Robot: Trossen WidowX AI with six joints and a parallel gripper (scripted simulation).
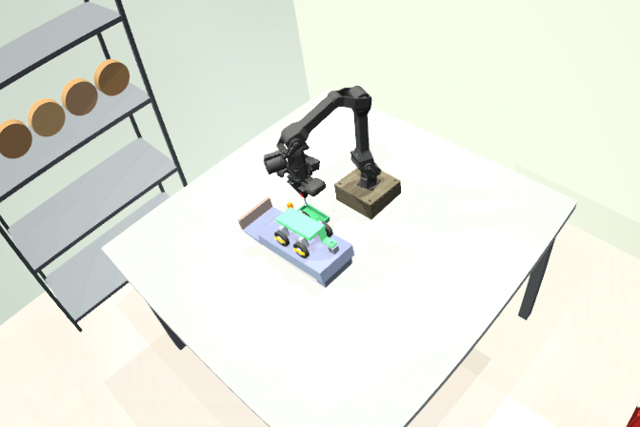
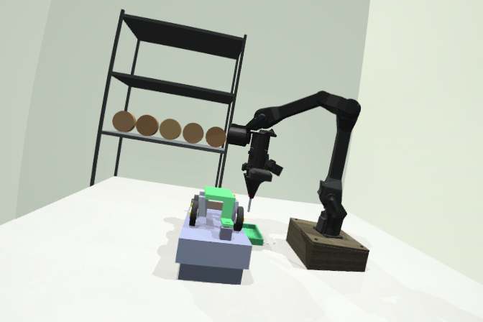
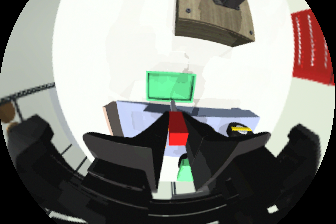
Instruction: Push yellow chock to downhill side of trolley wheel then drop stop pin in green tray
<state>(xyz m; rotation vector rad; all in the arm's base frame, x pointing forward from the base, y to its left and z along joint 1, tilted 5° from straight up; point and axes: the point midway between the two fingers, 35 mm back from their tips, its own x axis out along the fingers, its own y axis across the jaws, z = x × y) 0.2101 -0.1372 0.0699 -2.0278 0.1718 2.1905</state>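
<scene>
My gripper tip is 10 mm past the green tray and 130 mm above it. From my gripper tip the other things lie so: red-headed stop pin right at my gripper tip; trolley 130 mm ahead, 80 mm to the left, 10 mm below; yellow chock 60 mm ahead, 40 mm below.
</scene>
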